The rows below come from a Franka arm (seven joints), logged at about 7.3 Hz.
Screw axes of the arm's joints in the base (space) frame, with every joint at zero. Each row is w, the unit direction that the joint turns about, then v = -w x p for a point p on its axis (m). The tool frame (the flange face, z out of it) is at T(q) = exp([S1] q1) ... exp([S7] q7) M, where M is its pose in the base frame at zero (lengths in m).
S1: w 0 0 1 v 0 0 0
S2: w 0 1 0 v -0.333 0 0
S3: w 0 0 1 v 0 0 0
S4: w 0 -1 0 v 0.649 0 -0.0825
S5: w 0 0 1 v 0 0 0
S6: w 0 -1 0 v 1.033 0 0
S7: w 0 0 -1 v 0 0.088 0
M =
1 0 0 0.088
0 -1 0 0
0 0 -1 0.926
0 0 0 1
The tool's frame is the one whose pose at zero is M.
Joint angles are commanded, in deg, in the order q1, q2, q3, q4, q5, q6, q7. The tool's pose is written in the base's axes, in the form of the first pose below.
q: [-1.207, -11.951, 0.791, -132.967, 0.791, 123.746, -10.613]
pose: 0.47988, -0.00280, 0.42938, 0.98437, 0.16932, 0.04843, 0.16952, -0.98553, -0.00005
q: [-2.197, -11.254, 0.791, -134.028, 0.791, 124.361, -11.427]
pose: 0.47758, -0.01109, 0.41599, 0.98568, 0.16615, 0.02887, 0.16631, -0.98607, -0.00326
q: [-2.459, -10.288, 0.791, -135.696, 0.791, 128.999, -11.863]
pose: 0.47986, -0.01353, 0.40212, 0.98369, 0.16843, 0.06306, 0.16850, -0.98569, 0.00427
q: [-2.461, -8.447, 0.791, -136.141, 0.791, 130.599, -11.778]
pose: 0.48260, -0.01370, 0.38577, 0.98468, 0.16664, 0.05139, 0.16678, -0.98599, 0.00163
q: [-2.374, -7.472, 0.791, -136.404, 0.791, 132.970, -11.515]
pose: 0.48640, -0.01316, 0.37937, 0.98404, 0.16328, 0.07074, 0.16331, -0.98656, 0.00528
